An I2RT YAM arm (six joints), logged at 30 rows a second.
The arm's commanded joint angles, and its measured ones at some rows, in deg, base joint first. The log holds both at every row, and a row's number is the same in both.
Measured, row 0:
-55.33 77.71 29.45 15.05 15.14 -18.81
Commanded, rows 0 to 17:
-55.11 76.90 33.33 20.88 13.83 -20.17
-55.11 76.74 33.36 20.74 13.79 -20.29
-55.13 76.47 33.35 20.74 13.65 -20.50
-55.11 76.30 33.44 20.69 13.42 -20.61
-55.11 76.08 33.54 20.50 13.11 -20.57
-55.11 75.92 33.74 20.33 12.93 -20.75
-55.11 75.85 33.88 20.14 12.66 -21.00
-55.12 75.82 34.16 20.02 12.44 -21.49
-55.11 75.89 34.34 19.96 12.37 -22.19
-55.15 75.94 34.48 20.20 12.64 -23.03
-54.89 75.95 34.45 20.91 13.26 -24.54
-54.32 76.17 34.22 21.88 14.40 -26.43
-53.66 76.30 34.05 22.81 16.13 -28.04
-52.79 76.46 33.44 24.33 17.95 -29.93
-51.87 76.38 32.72 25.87 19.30 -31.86
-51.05 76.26 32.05 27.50 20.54 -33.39
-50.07 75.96 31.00 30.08 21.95 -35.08
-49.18 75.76 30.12 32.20 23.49 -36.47
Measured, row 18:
-51.48 77.67 30.89 21.98 19.18 -29.61
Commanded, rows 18 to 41:
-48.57 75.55 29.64 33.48 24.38 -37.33
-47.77 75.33 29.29 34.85 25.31 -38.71
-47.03 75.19 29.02 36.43 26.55 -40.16
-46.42 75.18 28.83 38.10 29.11 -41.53
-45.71 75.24 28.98 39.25 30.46 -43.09
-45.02 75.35 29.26 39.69 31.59 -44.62
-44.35 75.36 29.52 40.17 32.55 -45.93
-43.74 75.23 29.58 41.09 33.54 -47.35
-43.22 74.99 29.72 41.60 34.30 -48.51
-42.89 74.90 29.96 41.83 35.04 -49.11
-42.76 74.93 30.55 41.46 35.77 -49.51
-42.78 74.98 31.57 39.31 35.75 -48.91
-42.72 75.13 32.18 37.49 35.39 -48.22
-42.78 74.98 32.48 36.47 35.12 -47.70
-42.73 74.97 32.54 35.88 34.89 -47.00
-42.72 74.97 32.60 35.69 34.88 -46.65
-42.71 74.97 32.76 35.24 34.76 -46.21
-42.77 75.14 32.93 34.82 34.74 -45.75
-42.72 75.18 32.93 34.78 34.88 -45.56
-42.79 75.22 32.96 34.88 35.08 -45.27
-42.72 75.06 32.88 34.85 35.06 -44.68
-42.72 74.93 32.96 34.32 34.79 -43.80
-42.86 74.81 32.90 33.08 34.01 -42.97
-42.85 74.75 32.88 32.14 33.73 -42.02
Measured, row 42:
-43.13 76.38 30.28 33.10 33.50 -44.91
